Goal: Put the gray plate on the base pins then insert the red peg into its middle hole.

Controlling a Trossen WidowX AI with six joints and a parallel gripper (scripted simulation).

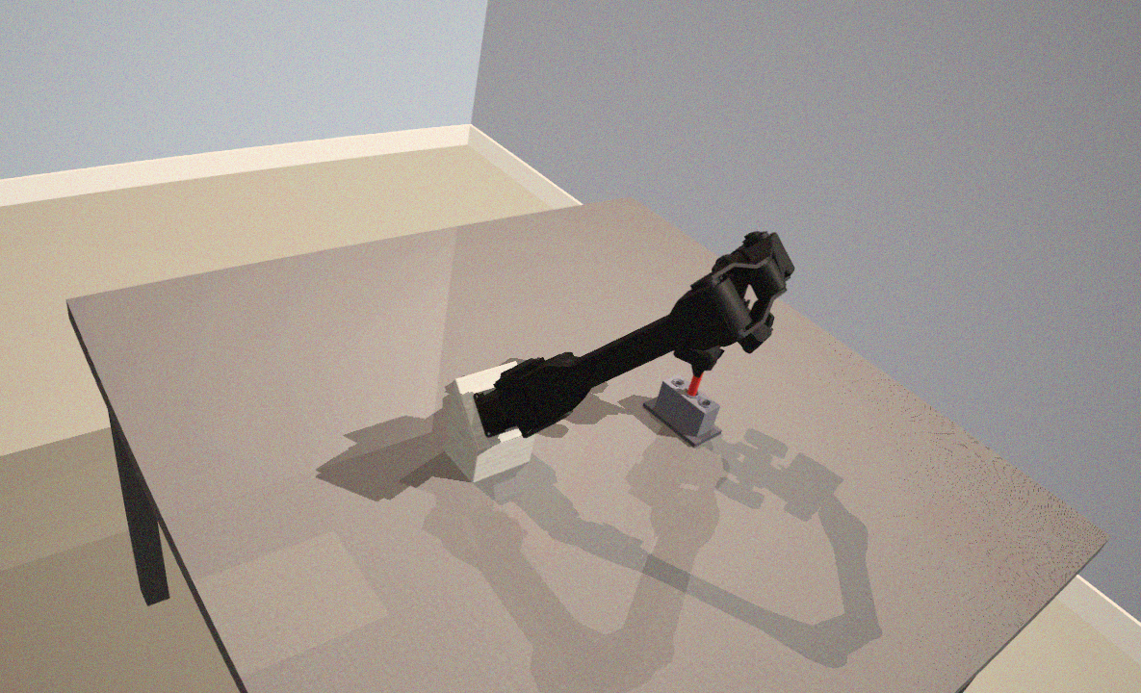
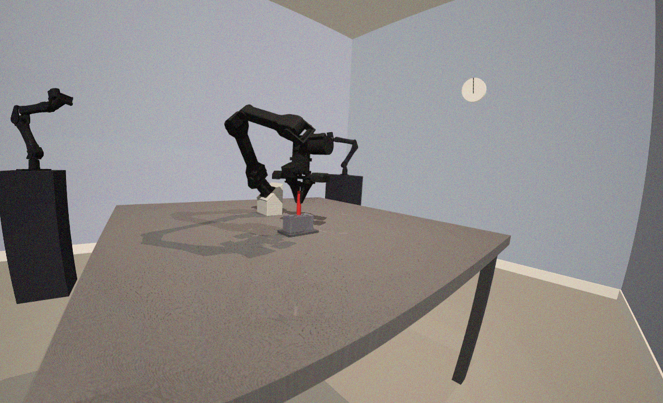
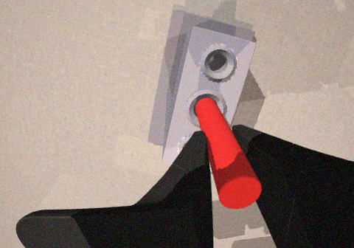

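Now: gripper tip right at the red peg. Also, from my gripper tip: gray plate 50 mm below; then dark base 90 mm below.
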